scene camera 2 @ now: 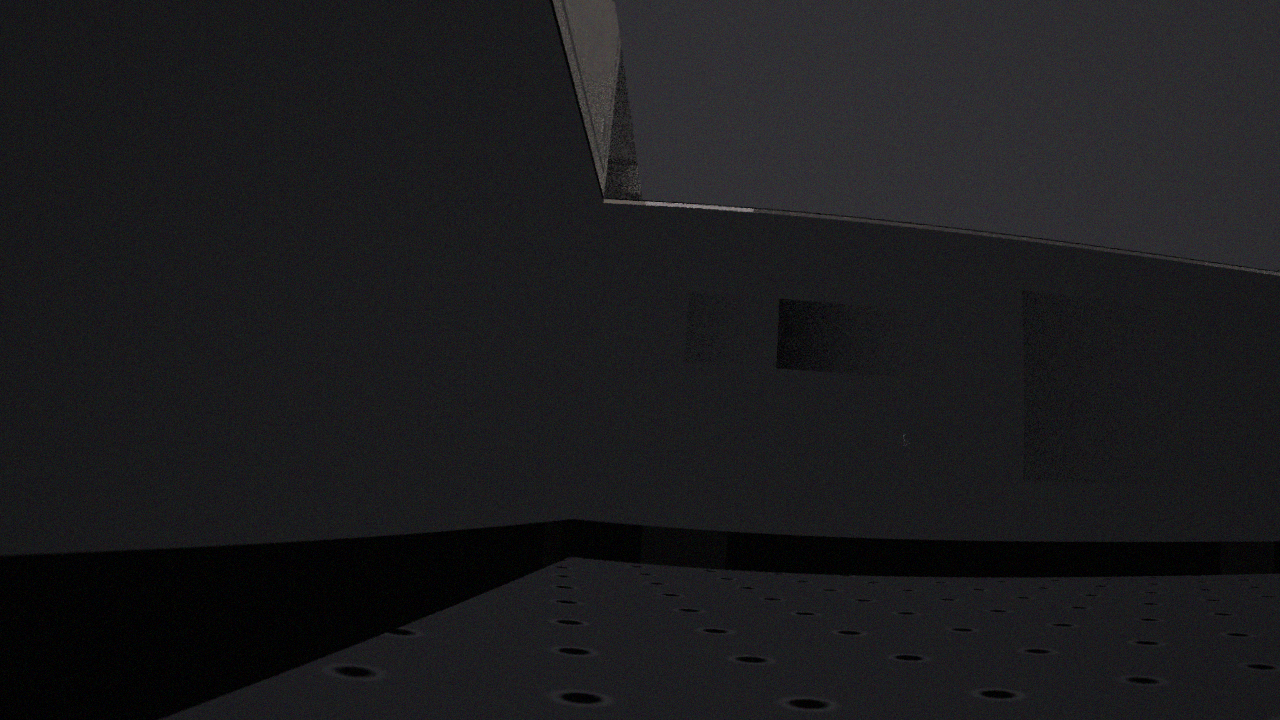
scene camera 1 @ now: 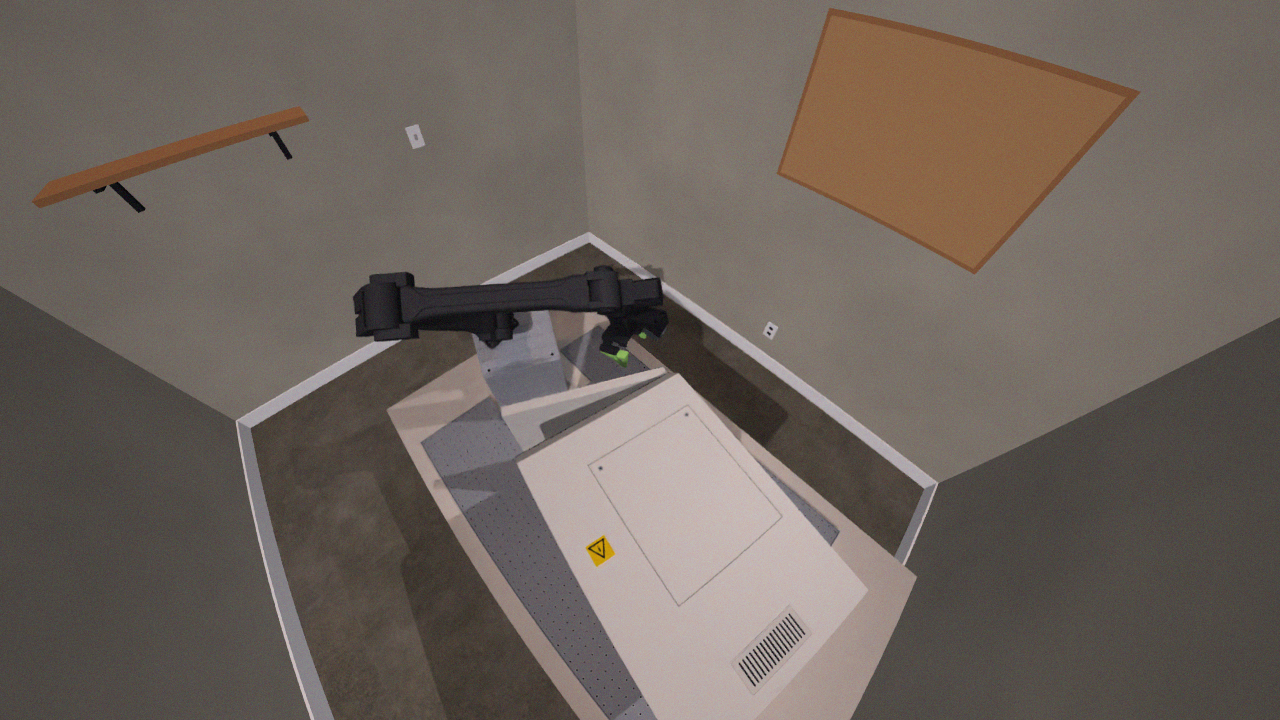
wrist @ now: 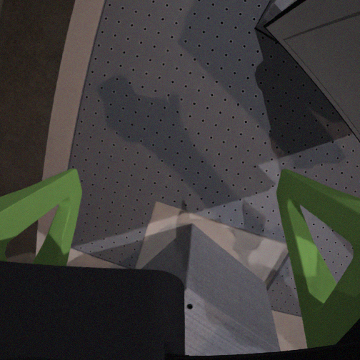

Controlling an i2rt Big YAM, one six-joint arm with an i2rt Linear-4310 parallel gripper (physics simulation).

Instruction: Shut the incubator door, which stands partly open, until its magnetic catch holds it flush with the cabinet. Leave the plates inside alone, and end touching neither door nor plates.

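Seen in the pictures: gripper, fingertip midpoint: (scene camera 1: 633, 352); arm's base, link origin: (scene camera 1: 496, 326).
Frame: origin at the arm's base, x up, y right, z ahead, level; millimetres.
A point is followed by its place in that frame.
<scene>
The white incubator cabinet (scene camera 1: 680, 501) {x 267, y 207, z 729 mm} shows from above. Its door (scene camera 1: 581, 391) {x 233, y 126, z 474 mm} stands partly open at the cabinet's far end, with a wedge-shaped gap widening from the right end towards its free left edge. In the wrist view the door (wrist: 327, 55) is a grey panel at the upper right; its handle does not show. My gripper (scene camera 1: 631, 345) {x 120, y -86, z 455 mm} (wrist: 178, 180) is open with nothing between its green fingers. It is on the outer side of the door, near its right end, and looks apart from it. The plates do not show. Scene camera 2 is very dark; I cannot identify the door there.
A grey metal block (scene camera 1: 523, 353) {x -63, y -2, z 99 mm} (wrist: 225, 290) stands outside the door, below the arm (scene camera 1: 501, 297) {x 390, y 129, z 319 mm}. A perforated grey board (scene camera 1: 554, 555) {x -282, y 380, z 513 mm} (wrist: 140, 65) lies under the cabinet on a pale table (scene camera 1: 420, 407) {x -296, y 305, z -213 mm}. A perforated surface (scene camera 2: 644, 662) {x -283, y 324, z 637 mm} also shows in scene camera 2.
</scene>
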